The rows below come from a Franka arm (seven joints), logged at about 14 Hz.
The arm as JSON. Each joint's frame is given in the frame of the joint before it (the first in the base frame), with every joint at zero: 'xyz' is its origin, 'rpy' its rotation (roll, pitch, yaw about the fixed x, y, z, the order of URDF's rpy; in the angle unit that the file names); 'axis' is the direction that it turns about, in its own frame. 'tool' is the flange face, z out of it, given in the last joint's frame.
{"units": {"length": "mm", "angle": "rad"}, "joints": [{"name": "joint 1", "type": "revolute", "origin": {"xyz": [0.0, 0.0, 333.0], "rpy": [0.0, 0.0, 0.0]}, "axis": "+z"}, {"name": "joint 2", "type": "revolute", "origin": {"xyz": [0.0, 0.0, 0.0], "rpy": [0.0, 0.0, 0.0]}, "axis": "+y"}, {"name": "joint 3", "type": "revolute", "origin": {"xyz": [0.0, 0.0, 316.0], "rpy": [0.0, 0.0, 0.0]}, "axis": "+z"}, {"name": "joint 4", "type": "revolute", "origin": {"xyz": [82.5, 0.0, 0.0], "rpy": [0.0, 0.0, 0.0]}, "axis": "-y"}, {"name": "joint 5", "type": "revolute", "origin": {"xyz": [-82.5, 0.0, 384.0], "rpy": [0.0, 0.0, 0.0]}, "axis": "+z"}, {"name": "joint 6", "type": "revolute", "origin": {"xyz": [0.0, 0.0, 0.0], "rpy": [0.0, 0.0, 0.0]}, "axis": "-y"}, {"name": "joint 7", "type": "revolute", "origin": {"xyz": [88.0, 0.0, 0.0], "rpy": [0.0, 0.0, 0.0]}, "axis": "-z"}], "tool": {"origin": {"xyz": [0.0, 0.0, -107.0], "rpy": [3.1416, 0.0, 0.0]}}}
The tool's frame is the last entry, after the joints.
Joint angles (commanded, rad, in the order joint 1, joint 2, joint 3, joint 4, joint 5, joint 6, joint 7), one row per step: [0.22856, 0.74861, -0.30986, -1.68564, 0.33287, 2.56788, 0.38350]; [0.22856, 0.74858, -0.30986, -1.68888, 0.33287, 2.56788, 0.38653]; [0.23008, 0.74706, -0.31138, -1.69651, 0.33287, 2.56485, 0.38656]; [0.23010, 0.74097, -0.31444, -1.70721, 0.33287, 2.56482, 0.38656]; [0.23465, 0.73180, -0.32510, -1.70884, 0.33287, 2.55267, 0.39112]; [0.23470, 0.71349, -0.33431, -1.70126, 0.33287, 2.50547, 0.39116]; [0.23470, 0.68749, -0.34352, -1.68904, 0.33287, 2.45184, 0.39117]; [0.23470, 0.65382, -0.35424, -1.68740, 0.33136, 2.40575, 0.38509]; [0.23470, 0.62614, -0.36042, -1.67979, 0.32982, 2.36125, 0.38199]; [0.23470, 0.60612, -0.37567, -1.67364, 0.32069, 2.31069, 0.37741]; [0.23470, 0.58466, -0.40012, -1.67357, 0.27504, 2.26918, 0.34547]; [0.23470, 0.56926, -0.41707, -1.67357, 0.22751, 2.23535, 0.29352]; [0.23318, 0.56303, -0.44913, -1.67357, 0.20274, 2.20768, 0.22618]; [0.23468, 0.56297, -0.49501, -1.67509, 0.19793, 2.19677, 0.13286]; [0.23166, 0.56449, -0.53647, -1.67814, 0.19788, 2.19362, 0.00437]
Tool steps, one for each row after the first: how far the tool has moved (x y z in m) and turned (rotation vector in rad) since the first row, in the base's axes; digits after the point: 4 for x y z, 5 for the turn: [-0.0010, -0.0003, -0.0013, 0.00055, 0.00306, -0.00365]; [-0.0035, -0.0007, -0.0036, 0.00064, 0.01174, -0.00482]; [-0.0062, -0.0032, -0.0035, 0.00007, 0.01583, -0.00928]; [-0.0065, -0.0060, 0.0020, -0.00090, 0.01846, -0.01734]; [-0.0061, -0.0091, 0.0135, 0.00932, 0.03753, -0.02189]; [-0.0043, -0.0115, 0.0315, 0.02318, 0.05083, -0.02501]; [-0.0052, -0.0157, 0.0511, 0.03475, 0.05978, -0.02441]; [-0.0052, -0.0170, 0.0689, 0.04747, 0.06784, -0.02165]; [-0.0075, -0.0239, 0.0816, 0.04917, 0.09059, -0.02082]; [-0.0119, -0.0379, 0.0946, 0.01223, 0.11614, 0.01700]; [-0.0161, -0.0482, 0.1035, -0.02773, 0.14432, 0.07954]; [-0.0215, -0.0680, 0.1092, -0.05967, 0.17149, 0.12908]; [-0.0272, -0.0935, 0.1141, -0.08867, 0.18703, 0.18441]; [-0.0337, -0.1193, 0.1180, -0.11599, 0.20134, 0.27155]
